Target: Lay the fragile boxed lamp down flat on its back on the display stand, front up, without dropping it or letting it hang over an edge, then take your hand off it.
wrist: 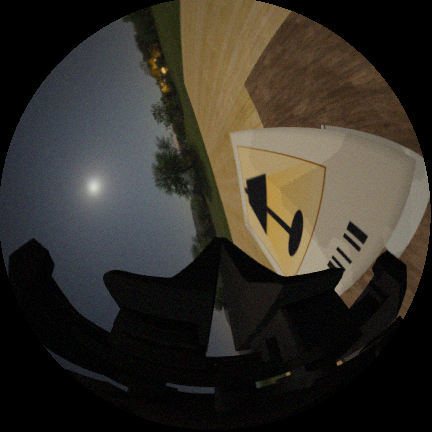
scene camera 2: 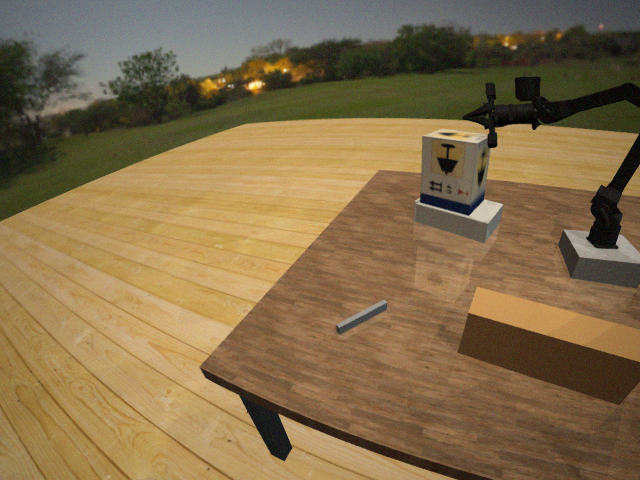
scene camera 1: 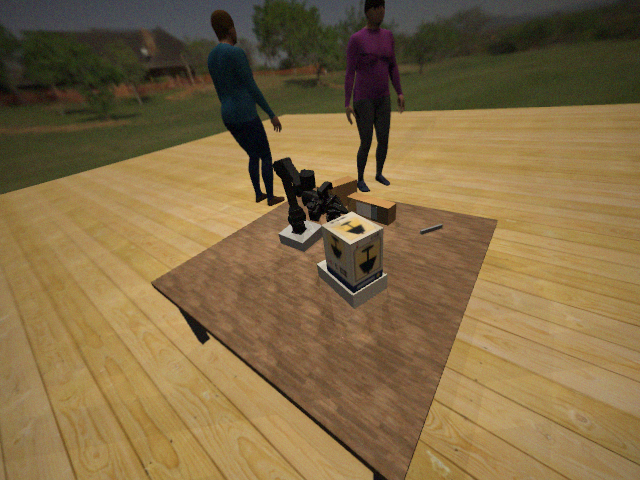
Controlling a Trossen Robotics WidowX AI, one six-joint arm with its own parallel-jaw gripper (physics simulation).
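Frame: origin at the arm's base, x left, y ahead, z down, level; centimetres.
Where they show: gripper, fingertip midpoint: (wrist: 218,242) (scene camera 2: 462,117) (scene camera 1: 347,212); arm's base, origin of the base link: (scene camera 2: 601,243) (scene camera 1: 299,230).
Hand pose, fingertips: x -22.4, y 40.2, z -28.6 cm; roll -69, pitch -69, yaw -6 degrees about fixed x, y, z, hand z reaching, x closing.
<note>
Each offset is from my fingertips to the centre of the thing. Level surfaces: height alone.
The boxed lamp (scene camera 1: 353,252) (scene camera 2: 453,167) (wrist: 354,181) is a white and yellow carton with black lamp pictures and a blue band at its foot. It stands upright on the low white display stand (scene camera 1: 361,295) (scene camera 2: 461,224) near the middle of the table. My gripper (scene camera 1: 334,210) (scene camera 2: 468,115) (wrist: 218,242) is shut and empty. It is turned on its side, level with the carton's top edge, at the side facing the arm's base. Its closed tips are at or very near that top edge; I cannot tell if they touch.
The arm's base (scene camera 1: 300,235) stands on the wooden table @[dz +35.2 cm] (scene camera 1: 270,310) (scene camera 2: 390,381). Brown cardboard boxes @[dx +59.4, dy -11.9, dz +29.7 cm] (scene camera 1: 372,207) (scene camera 2: 513,333) lie behind the arm. A small grey bar @[dx +52.3, dy +23.9, dz +34.1 cm] (scene camera 1: 431,229) (scene camera 2: 362,316) lies near a table edge. Two people (scene camera 1: 242,105) (scene camera 1: 372,86) stand on the deck beyond.
</note>
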